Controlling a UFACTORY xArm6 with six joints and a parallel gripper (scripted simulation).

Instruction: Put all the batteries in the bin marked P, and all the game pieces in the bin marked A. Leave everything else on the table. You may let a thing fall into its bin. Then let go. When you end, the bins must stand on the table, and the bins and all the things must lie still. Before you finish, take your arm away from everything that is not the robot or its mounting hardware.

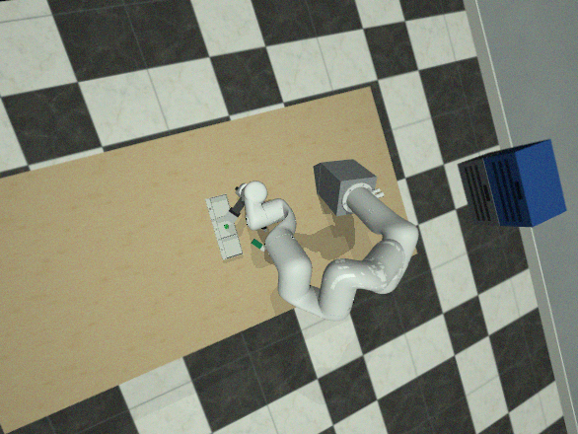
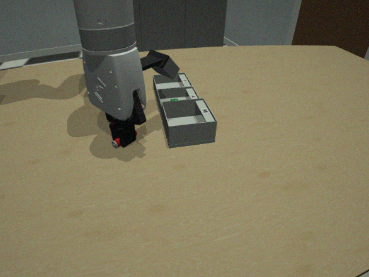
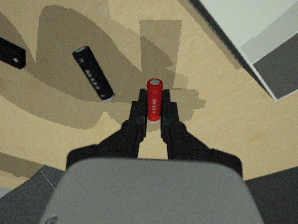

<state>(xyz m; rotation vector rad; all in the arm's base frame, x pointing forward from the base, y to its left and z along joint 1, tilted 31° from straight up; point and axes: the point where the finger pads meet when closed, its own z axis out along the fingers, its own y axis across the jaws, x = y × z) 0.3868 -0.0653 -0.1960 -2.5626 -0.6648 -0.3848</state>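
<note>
My hand is 60 mm to the right of the black battery and 20 mm above it. Round my hand: black USB stick (20 mm behind, 140 mm to the left, 20 mm below); red battery (20 mm below); green die (120 mm ahead, 80 mm to the left, 10 mm below).
</note>
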